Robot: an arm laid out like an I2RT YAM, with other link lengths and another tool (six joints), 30 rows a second.
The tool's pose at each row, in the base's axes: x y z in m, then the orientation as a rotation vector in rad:
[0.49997 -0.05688 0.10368 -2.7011 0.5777 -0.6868]
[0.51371 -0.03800 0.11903 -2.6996 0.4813 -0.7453]
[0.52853 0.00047 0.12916 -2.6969 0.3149 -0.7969]
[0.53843 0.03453 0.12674 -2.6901 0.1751 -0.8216]
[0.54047 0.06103 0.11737 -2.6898 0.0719 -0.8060]
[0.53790 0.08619 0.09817 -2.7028 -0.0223 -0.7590]
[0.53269 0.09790 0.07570 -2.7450 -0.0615 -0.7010]
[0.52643 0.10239 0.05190 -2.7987 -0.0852 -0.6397]
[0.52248 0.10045 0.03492 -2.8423 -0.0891 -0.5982]
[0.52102 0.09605 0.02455 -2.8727 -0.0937 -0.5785]
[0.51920 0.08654 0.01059 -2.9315 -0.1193 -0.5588]
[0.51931 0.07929 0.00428 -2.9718 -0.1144 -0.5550]
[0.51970 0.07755 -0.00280 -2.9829 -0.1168 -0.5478]
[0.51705 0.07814 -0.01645 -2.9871 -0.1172 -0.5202]
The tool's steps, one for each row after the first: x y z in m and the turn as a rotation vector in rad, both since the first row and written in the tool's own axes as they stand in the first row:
[0.00860 -0.02646 -0.00256 0.0283 0.0278 -0.0678]
[0.00727 -0.06848 0.00335 0.0739 0.0429 -0.1797]
[-0.00092 -0.10046 0.01656 0.1117 0.0440 -0.2720]
[-0.01477 -0.12081 0.03027 0.1353 0.0215 -0.3379]
[-0.03556 -0.13493 0.04968 0.1447 -0.0219 -0.3979]
[-0.05373 -0.13523 0.06809 0.1155 -0.0664 -0.4269]
[-0.07004 -0.12839 0.08578 0.0713 -0.1102 -0.4478]
[-0.07896 -0.11916 0.09774 0.0318 -0.1373 -0.4555]
[-0.08220 -0.11100 0.10495 0.0038 -0.1496 -0.4633]
[-0.08485 -0.09692 0.11407 -0.0493 -0.1615 -0.4911]
[-0.08397 -0.08825 0.11814 -0.0890 -0.1606 -0.4965]
[-0.08563 -0.08421 0.12399 -0.0993 -0.1648 -0.4998]
[-0.09334 -0.07884 0.13426 -0.1027 -0.1829 -0.4979]

